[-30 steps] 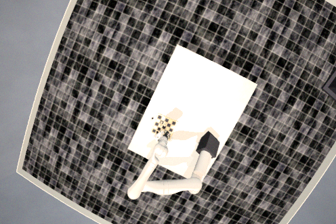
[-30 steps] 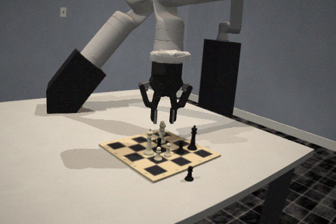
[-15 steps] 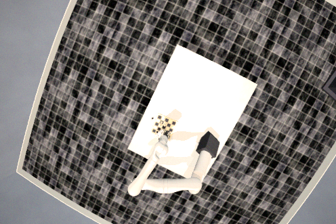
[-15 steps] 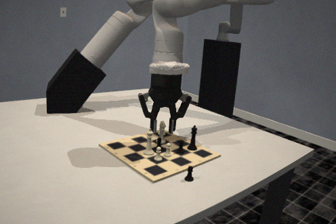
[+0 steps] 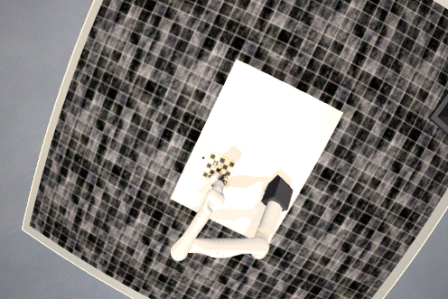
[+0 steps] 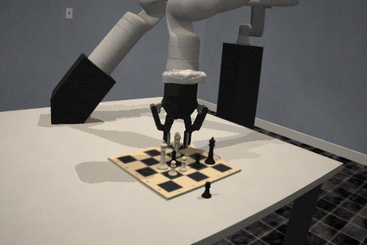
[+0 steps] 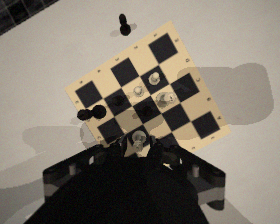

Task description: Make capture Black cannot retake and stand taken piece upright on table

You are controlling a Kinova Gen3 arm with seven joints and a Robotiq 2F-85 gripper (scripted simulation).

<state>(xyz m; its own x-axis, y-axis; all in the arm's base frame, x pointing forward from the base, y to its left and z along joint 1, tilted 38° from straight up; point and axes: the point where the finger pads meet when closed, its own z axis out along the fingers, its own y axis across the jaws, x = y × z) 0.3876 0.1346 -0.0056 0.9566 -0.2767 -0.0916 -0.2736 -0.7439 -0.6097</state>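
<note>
My gripper is now 4 cm short of the board, 4 cm above it and 3 cm to the left of it. The rest, counted from my hand: tall white piece 6 cm to the right, 5 cm ahead, 1 cm below; then tall black piece 6 cm to the left, 6 cm ahead, 1 cm below.
</note>
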